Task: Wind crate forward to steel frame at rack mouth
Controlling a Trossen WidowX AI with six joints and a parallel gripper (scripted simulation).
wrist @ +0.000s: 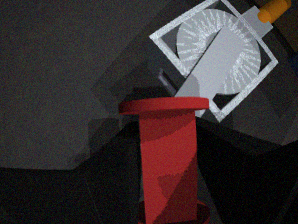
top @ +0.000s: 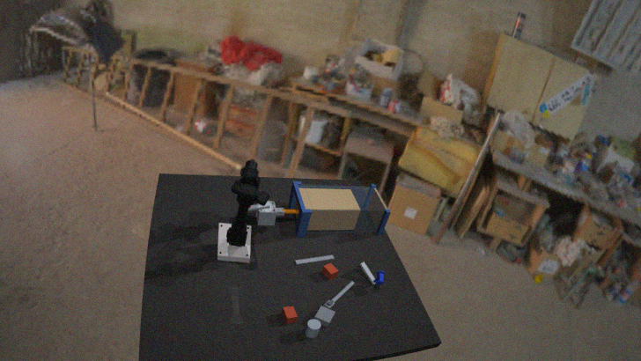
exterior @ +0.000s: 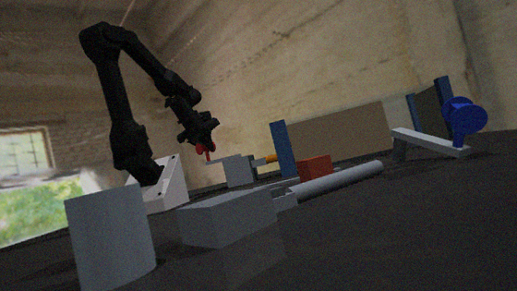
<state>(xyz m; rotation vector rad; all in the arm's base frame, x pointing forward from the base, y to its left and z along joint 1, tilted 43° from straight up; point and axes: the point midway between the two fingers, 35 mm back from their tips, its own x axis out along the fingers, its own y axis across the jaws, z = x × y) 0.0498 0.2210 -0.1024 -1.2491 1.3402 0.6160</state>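
My gripper tip is 1 cm to the left of the red knob and 1 cm past it. The rest, counted from my gripper tip: grey winch: 10 cm below, 7 cm ahead, 2 cm to the left; then grey bar: 33 cm ahead, 24 cm to the right, 13 cm below; then clear-panelled cubby: 48 cm ahead, 9 cm to the left, 2 cm below.
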